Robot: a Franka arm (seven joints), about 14 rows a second.
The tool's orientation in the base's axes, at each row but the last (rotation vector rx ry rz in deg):
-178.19 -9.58 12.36
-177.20 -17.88 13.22
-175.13 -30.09 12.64
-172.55 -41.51 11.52
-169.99 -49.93 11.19
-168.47 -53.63 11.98
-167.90 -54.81 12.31
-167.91 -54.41 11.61
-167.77 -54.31 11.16
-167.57 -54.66 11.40
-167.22 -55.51 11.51
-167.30 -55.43 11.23
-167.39 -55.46 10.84
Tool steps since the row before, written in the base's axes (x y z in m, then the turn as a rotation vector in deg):
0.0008 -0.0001 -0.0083 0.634 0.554 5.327
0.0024 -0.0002 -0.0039 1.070 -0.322 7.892
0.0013 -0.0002 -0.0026 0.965 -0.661 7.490
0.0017 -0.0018 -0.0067 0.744 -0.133 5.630
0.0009 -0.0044 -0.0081 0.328 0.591 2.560
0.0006 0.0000 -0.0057 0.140 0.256 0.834
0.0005 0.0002 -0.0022 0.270 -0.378 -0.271
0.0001 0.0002 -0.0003 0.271 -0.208 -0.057
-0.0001 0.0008 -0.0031 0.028 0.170 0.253
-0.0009 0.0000 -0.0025 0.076 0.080 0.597
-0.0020 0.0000 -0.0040 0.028 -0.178 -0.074
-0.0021 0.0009 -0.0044 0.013 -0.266 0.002
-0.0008 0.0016 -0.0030 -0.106 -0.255 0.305
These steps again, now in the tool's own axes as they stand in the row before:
0.0019 0.0004 0.0081 -0.044 -0.628 -5.356
0.0028 0.0008 0.0035 -0.167 0.216 -7.966
0.0015 0.0008 0.0024 -0.324 0.523 -7.556
0.0015 0.0028 0.0064 -0.062 0.078 -5.680
-0.0008 0.0048 0.0079 0.316 -0.518 -2.577
0.0011 0.0008 0.0056 0.166 -0.202 -0.844
0.0008 0.0003 0.0021 0.024 0.487 0.226
0.0002 -0.0001 0.0003 0.101 0.331 0.016
0.0007 -0.0004 0.0031 0.096 -0.145 -0.252
-0.0005 -0.0003 0.0026 0.046 -0.077 -0.600
-0.0012 -0.0008 0.0042 -0.077 0.166 0.066
-0.0007 -0.0015 0.0047 -0.149 0.221 -0.008
0.0006 -0.0015 0.0031 -0.267 0.113 -0.292

